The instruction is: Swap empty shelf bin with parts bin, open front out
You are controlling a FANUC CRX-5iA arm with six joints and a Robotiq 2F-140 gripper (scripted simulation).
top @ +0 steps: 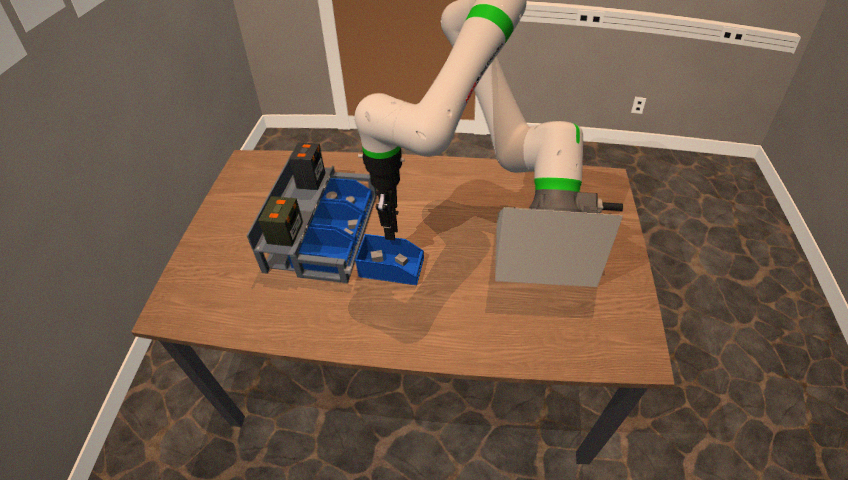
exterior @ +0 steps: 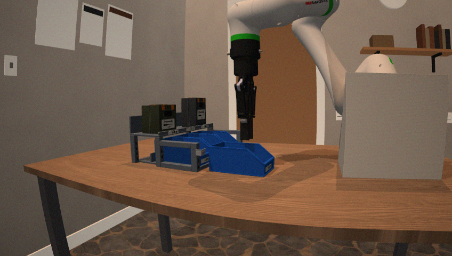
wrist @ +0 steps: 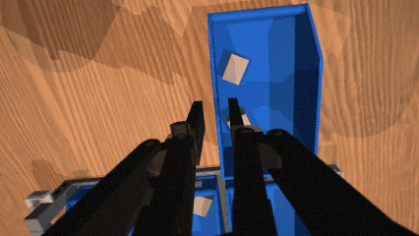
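My gripper is now 11 cm above the tan part, 3 cm past it and 2 cm to the right of it. The rest, counted from my hand: black box: 29 cm ahead, 19 cm to the right, 4 cm above; then grey shelf: 23 cm ahead, 7 cm to the right, 5 cm below.
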